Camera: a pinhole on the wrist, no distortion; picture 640 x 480 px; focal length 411.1 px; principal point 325.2 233.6 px. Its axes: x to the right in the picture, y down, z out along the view. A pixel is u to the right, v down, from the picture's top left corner.
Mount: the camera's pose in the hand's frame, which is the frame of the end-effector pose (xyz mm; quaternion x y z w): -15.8 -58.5 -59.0 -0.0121 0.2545 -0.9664 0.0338
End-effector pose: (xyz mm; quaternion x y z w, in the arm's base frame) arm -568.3 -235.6 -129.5 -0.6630 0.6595 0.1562 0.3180
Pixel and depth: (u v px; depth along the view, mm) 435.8 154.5 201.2
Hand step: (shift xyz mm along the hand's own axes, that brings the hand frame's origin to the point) -63.9 -127.6 135.5
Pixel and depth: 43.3 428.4 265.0
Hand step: 183.6 -284.7 108.6
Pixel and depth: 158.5 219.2 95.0
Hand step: 26.3 -99.5 25.1
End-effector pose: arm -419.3 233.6 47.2 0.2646 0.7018 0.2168 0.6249
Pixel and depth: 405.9 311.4 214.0
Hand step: -46.6 -201.8 107.5
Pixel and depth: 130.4 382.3 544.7
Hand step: 275.4 -478.6 316.3
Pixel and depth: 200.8 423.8 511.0
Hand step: 173.2 -503.6 268.2
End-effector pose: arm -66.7 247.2 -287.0 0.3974 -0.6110 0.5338 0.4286
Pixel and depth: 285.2 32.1 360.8
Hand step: 23.4 -79.6 341.9
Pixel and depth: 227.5 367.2 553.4
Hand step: 148.5 -477.0 333.1
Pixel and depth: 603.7 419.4 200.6
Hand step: -137.8 -245.4 71.7
